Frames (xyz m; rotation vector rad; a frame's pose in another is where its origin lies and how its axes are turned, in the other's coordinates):
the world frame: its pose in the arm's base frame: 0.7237 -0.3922 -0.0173 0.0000 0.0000 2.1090
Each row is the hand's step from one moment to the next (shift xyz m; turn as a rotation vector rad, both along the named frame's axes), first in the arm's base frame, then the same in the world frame.
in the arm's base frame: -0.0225 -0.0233 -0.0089 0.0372 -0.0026 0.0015
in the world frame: -0.0085 0.0313 -0.0089 -0.0213 -0.0306 0.0015
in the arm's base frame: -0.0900 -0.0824 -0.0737 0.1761 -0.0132 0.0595
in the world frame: -0.0246 0.1195 -0.0737 -0.1016 -0.1444 0.0595
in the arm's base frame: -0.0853 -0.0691 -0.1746 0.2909 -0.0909 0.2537
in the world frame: -0.0156 0.1087 -0.1746 -0.2272 -0.2032 0.2537
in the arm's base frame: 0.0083 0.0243 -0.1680 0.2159 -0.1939 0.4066
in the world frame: 0.0166 -0.0196 -0.1680 -0.2772 -0.0860 0.4066
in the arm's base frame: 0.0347 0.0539 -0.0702 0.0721 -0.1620 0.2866
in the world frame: 0.0285 -0.0574 -0.0702 -0.1761 0.0211 0.2866
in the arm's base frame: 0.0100 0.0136 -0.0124 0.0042 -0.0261 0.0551
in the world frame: 0.0066 -0.0156 -0.0124 -0.0246 0.0098 0.0551
